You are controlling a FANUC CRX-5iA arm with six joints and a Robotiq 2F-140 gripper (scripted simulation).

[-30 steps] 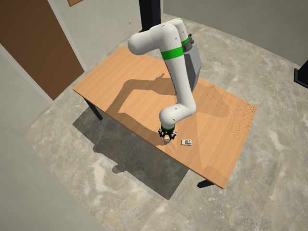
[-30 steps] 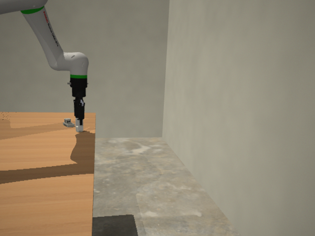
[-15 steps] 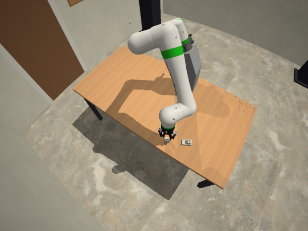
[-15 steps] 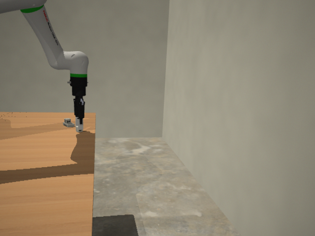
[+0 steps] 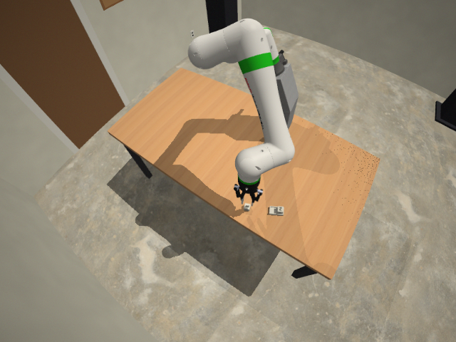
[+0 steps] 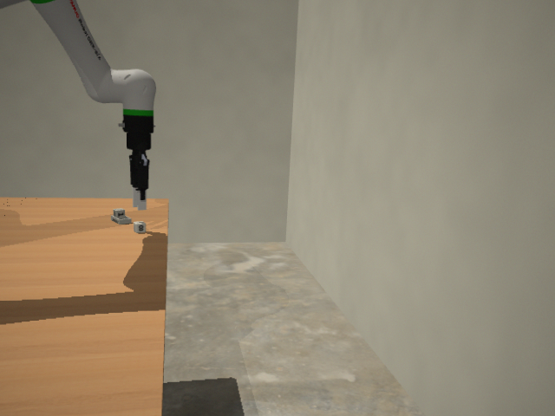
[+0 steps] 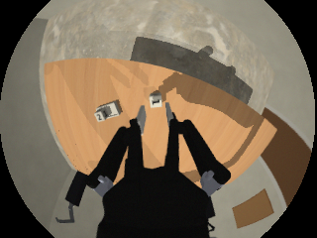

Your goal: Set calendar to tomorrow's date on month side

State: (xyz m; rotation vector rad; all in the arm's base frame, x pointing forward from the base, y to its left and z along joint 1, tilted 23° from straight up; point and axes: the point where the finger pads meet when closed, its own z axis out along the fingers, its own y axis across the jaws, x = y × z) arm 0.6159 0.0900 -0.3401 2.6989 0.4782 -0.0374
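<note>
Now: hand 10 cm above the white date cube. Round my hand: calendar tray 7 cm behind, 14 cm to the left, 10 cm below.
</note>
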